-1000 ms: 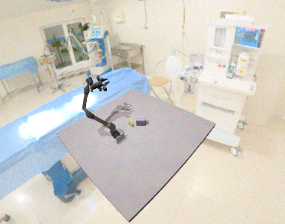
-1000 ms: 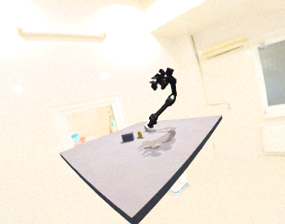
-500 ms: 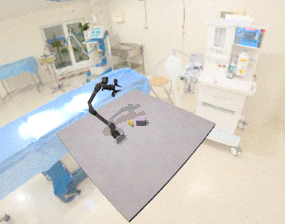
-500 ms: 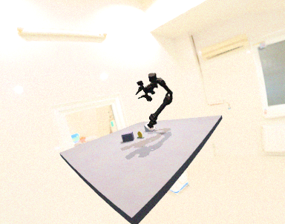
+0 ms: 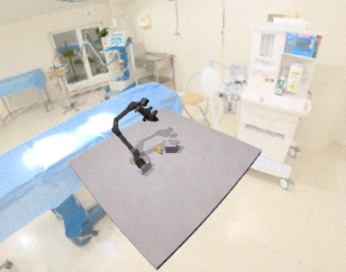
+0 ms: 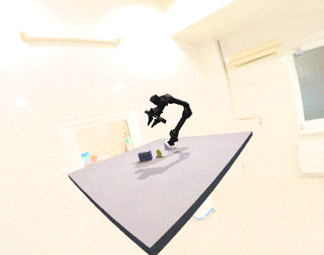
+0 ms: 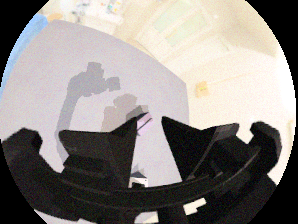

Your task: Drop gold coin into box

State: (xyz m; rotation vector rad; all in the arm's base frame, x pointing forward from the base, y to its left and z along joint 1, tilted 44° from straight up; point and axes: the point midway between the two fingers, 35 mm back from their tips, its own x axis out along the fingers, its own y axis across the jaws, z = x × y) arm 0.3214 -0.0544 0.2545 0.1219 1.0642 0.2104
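My gripper tip is now 8 cm past the gold coin, 6 cm to the left of it and 24 cm above it.
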